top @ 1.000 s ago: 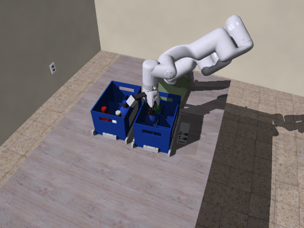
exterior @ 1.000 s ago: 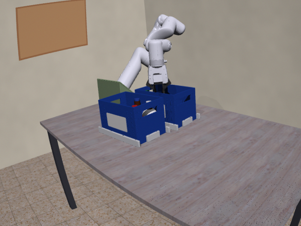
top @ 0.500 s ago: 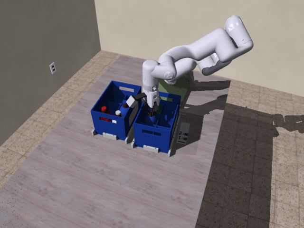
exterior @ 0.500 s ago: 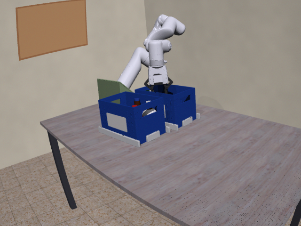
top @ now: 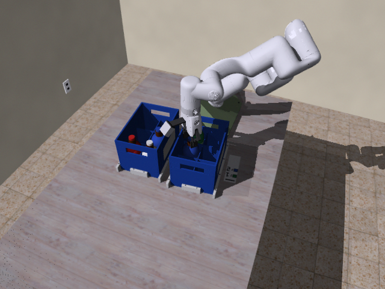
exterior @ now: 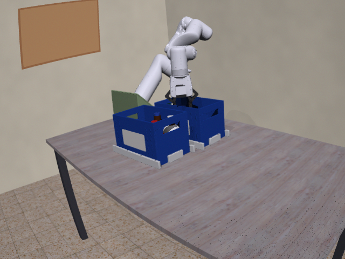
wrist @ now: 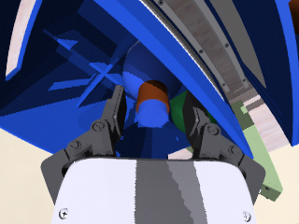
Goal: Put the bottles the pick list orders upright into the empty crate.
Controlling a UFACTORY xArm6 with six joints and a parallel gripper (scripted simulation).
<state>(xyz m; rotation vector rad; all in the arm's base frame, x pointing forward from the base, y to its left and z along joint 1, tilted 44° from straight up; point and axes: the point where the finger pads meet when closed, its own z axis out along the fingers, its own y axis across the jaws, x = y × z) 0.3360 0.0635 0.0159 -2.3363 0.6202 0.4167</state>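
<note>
The blue-labelled bottle is 2 cm ahead of my hand, 14 cm to the right of it and 7 cm below it. Also, from my hand: white-labelled bottle 10 cm ahead, 13 cm to the right, 7 cm below; then green-labelled bottle 9 cm behind, 2 cm to the right, 7 cm below; then pick list 7 cm behind, 18 cm to the left, 15 cm below.
</note>
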